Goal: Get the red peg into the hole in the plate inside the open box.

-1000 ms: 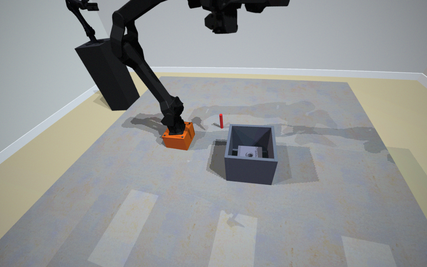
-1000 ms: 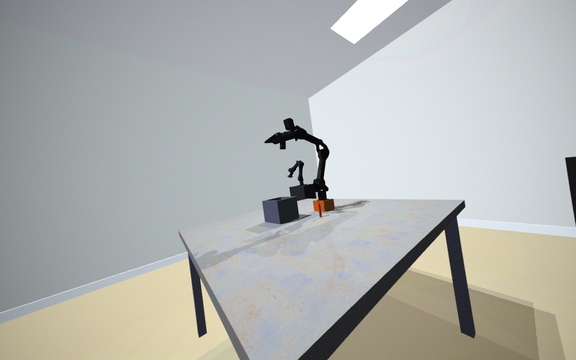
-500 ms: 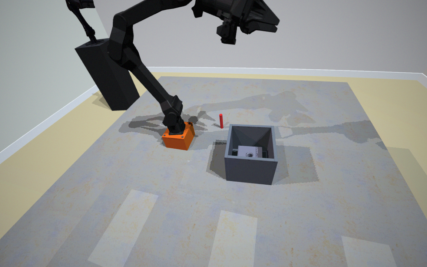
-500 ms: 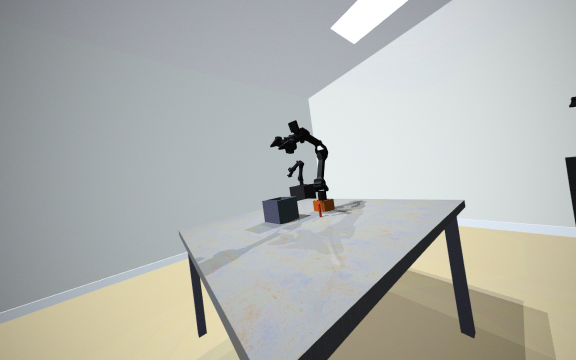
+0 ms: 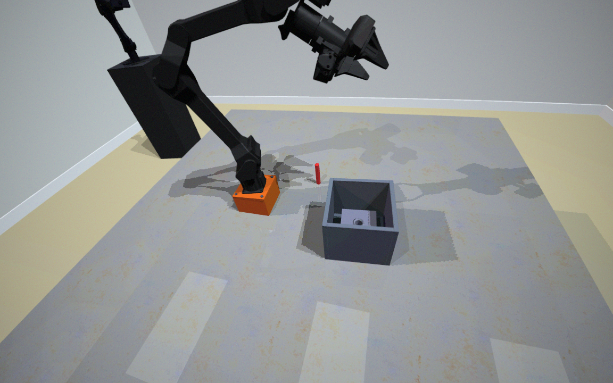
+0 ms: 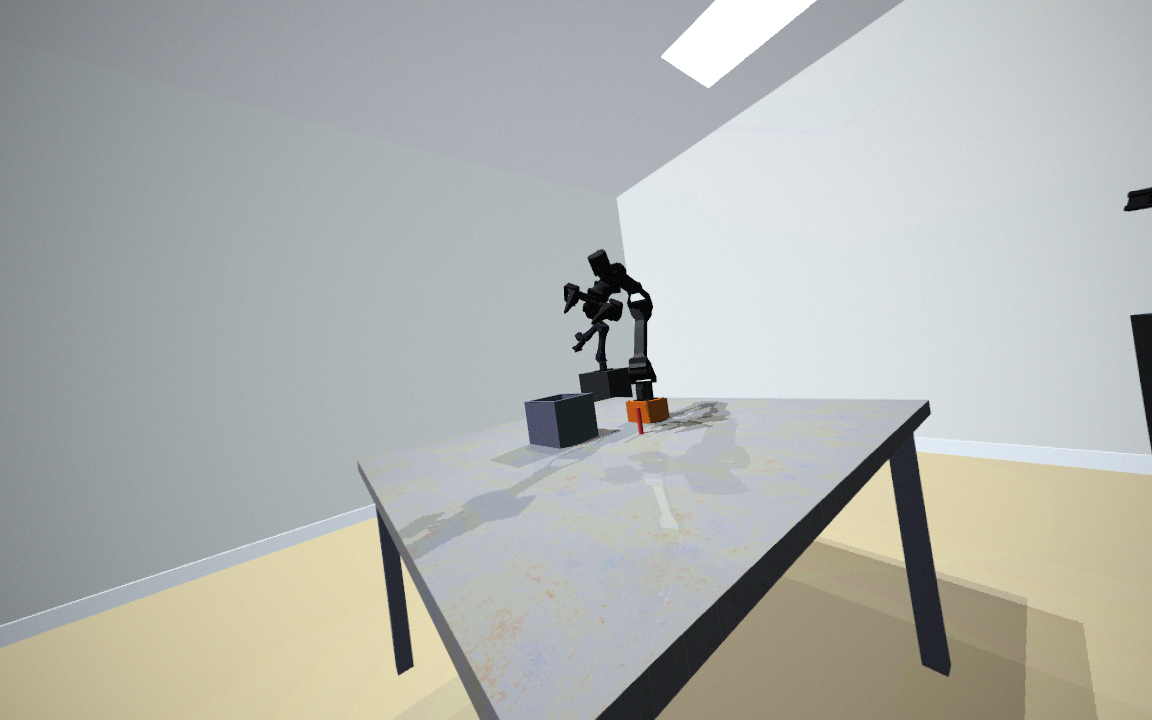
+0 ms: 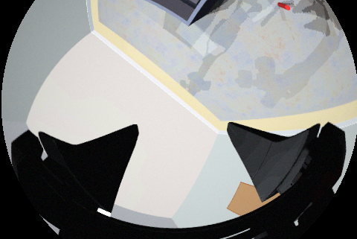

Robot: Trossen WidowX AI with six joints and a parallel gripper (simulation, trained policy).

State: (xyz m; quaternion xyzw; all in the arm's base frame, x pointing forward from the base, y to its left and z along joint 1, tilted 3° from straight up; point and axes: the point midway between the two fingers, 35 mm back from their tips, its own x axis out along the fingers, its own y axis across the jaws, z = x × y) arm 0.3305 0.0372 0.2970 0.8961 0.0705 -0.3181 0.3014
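Right now my gripper tip is 33 cm above the red peg, 15 cm past it and 6 cm to the right of it. The rest, counted from my gripper tip: light grey plate 32 cm below, 17 cm to the right, 4 cm behind.
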